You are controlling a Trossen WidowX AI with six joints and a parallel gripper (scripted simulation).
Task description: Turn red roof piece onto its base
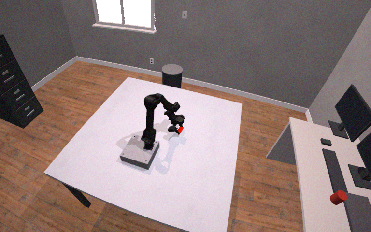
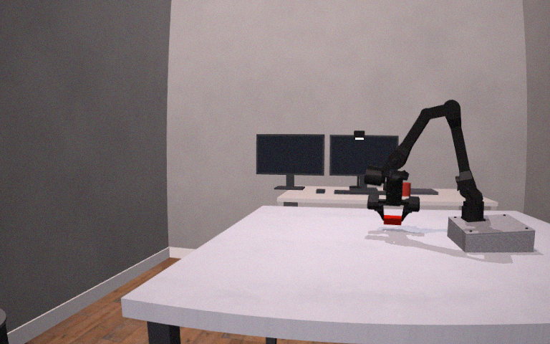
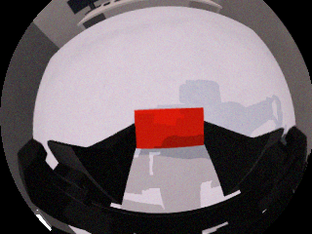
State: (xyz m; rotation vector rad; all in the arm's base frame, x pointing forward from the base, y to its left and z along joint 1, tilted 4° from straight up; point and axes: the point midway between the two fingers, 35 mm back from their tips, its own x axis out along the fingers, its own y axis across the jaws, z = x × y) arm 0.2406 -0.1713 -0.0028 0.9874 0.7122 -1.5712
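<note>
My hand is 10 mm to the left of the red roof piece and 30 mm above it.
</note>
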